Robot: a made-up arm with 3 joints. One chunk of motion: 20 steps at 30 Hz.
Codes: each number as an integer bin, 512 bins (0 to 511) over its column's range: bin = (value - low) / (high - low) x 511, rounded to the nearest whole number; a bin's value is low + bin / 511 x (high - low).
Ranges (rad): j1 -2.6..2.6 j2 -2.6..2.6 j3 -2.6..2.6
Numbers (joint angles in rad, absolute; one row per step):
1: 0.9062 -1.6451 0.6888
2: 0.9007 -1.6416 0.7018
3: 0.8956 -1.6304 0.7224
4: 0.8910 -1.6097 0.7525
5: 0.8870 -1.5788 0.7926
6: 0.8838 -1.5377 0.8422
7: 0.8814 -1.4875 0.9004
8: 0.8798 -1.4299 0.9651
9: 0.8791 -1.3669 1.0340
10: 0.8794 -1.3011 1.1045
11: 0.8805 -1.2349 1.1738
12: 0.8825 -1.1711 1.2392
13: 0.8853 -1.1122 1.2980
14: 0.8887 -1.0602 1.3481
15: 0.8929 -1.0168 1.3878
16: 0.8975 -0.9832 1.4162
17: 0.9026 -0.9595 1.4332
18: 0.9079 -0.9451 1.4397
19: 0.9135 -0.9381 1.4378
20: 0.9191 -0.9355 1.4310
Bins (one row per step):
1: 345 94 323
2: 344 94 324
3: 344 95 326
4: 343 97 329
5: 343 100 333
6: 342 104 338
7: 342 109 344
8: 342 115 350
9: 342 121 357
10: 342 128 364
11: 342 134 371
12: 342 140 377
13: 342 146 383
14: 343 151 388
15: 343 156 392
16: 344 159 395
17: 344 161 396
18: 345 163 397
19: 345 163 397
20: 346 164 396

